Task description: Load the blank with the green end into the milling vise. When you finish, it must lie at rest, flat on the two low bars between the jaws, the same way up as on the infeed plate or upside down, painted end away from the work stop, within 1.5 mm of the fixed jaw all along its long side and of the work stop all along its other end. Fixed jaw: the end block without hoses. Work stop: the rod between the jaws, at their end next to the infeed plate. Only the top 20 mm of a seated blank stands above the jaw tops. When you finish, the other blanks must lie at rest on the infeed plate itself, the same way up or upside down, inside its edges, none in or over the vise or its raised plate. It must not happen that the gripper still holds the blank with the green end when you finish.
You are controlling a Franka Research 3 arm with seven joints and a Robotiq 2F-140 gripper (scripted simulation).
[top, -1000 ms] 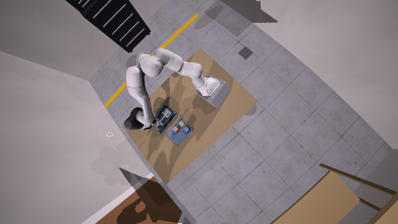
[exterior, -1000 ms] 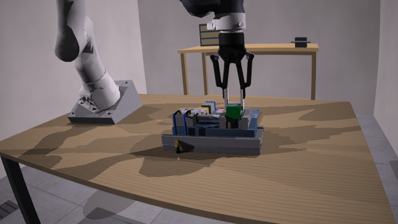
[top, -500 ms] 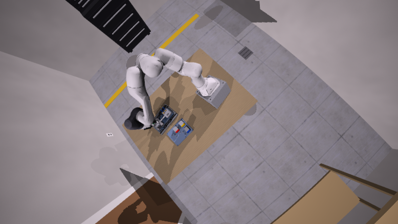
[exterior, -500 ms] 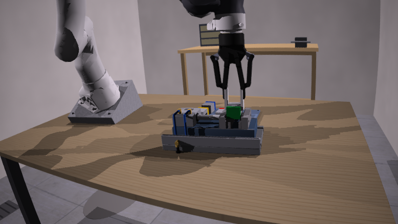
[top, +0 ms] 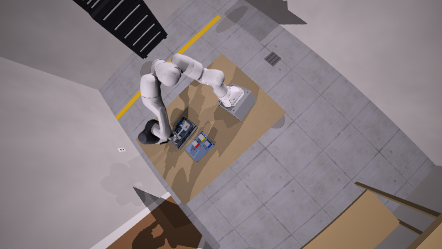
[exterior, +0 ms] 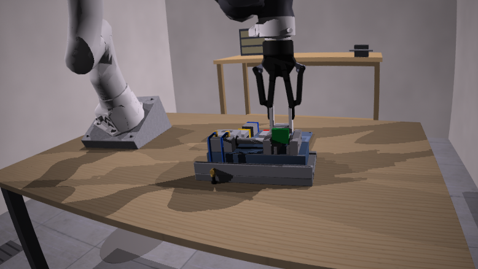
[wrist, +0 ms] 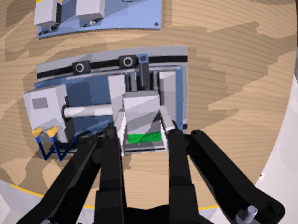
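The green-ended blank lies 40 mm below my hand. The rest, counted from my hand: work stop rod (50 mm to the left, 50 mm below); fixed jaw (60 mm below, 30 mm ahead, 10 mm to the left); milling vise (100 mm below, 60 mm behind, 10 mm to the right).
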